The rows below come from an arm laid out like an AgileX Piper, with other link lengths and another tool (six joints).
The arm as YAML. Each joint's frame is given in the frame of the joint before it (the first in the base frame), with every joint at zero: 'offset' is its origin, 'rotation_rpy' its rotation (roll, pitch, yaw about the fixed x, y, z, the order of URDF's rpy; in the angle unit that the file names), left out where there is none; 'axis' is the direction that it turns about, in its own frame. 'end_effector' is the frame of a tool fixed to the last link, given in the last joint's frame.
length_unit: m
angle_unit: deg
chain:
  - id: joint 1
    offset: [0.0, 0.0, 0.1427]
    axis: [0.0, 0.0, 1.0]
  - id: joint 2
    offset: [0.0, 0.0, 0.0]
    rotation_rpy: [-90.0, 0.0, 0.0]
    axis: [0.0, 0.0, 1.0]
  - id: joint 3
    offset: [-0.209, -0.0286, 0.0]
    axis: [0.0, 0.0, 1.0]
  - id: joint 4
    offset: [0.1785, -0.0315, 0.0]
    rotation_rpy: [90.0, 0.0, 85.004]
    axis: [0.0, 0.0, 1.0]
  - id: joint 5
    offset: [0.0, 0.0, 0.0]
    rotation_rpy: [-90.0, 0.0, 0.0]
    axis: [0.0, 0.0, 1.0]
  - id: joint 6
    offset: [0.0, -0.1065, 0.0]
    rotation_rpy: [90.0, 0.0, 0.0]
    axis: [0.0, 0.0, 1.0]
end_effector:
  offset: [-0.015, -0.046, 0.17]
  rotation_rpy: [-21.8, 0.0, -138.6]
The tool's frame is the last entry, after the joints.
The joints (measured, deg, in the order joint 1, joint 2, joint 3, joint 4, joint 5, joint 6), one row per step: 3.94 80.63 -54.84 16.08 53.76 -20.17; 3.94 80.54 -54.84 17.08 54.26 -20.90; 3.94 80.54 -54.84 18.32 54.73 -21.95; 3.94 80.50 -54.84 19.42 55.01 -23.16; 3.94 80.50 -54.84 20.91 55.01 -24.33; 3.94 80.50 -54.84 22.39 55.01 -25.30; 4.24 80.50 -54.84 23.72 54.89 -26.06; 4.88 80.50 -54.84 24.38 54.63 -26.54; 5.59 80.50 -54.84 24.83 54.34 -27.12; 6.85 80.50 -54.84 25.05 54.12 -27.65; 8.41 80.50 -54.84 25.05 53.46 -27.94; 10.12 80.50 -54.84 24.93 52.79 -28.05
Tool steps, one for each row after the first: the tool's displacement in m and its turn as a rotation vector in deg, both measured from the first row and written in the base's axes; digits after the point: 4 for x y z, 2 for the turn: -0.0017 0.0043 0.0002 0.77 0.27 0.46; -0.0033 0.0096 0.0003 1.68 0.53 1.13; -0.0038 0.0143 0.0010 2.42 0.49 1.96; -0.0030 0.0203 0.0023 3.52 0.22 2.52; -0.0024 0.0261 0.0037 4.66 0.00 2.89; -0.0017 0.0324 0.0052 5.69 -0.29 3.38; -0.0010 0.0377 0.0063 6.16 -0.63 4.14; -0.0003 0.0426 0.0074 6.41 -1.02 5.12; -0.0008 0.0493 0.0081 6.47 -1.32 6.71; -0.0002 0.0562 0.0092 6.35 -1.94 8.30; 0.0000 0.0634 0.0103 6.20 -2.51 9.93
